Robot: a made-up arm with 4 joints.
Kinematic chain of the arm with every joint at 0, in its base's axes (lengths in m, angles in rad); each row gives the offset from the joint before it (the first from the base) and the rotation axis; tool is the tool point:
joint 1: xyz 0 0 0.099 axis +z
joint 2: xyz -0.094 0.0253 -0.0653 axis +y
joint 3: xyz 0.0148 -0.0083 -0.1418 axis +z
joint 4: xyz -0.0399 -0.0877 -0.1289 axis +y
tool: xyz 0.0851 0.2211 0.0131
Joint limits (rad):
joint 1: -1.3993..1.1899
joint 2: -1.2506..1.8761
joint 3: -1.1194..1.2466
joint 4: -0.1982..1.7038
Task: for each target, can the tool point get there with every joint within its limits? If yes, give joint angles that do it. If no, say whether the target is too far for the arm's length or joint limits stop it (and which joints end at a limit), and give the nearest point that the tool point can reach.
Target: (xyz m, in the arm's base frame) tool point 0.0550 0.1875 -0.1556
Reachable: yes | joints 0.9514 -0.5263 -0.9370 0.5449
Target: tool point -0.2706 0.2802 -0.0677
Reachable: yes | joints -0.4859 0.9439 1.0637 0.2972
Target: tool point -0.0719 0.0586 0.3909
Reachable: no: joint limits stop it (at a limit: joint 2, joint 3, joint 4) | nearest point -0.2405 0.1960 0.2002 | short by 0.289 m
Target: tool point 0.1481 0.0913 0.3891
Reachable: no: joint limits stop it (at a limit: joint 2, joint 3, joint 4) | nearest point 0.1591 0.0981 0.1028 | short by 0.287 m
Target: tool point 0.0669 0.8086 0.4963
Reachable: no: too far | nearest point 0.0298 0.4166 0.2325 | short by 0.474 m
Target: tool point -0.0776 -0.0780 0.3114
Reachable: no: joint limits stop it (at a limit: joint 2, joint 3, joint 4) | nearest point -0.2188 -0.2200 0.2002 | short by 0.229 m
